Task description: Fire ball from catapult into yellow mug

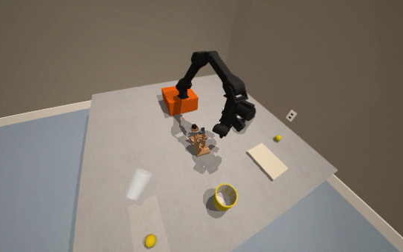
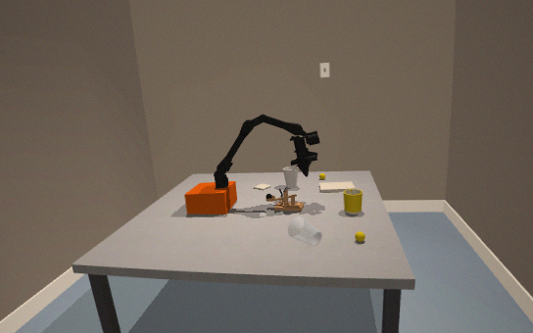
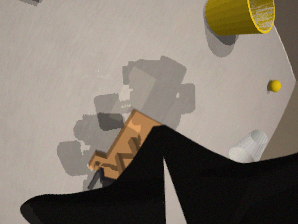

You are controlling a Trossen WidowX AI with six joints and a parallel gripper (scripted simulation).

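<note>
Now: the small black ball 210 mm behind my gripper tip, 90 mm below it and 20 mm to the right of it. The rest, counted from my gripper tip: wooden catapult (130 mm behind, 100 mm below, 20 mm to the right); yellow mug (210 mm ahead, 140 mm to the right, 120 mm below); beige board (210 mm to the left, 200 mm ahead, 140 mm below).
</note>
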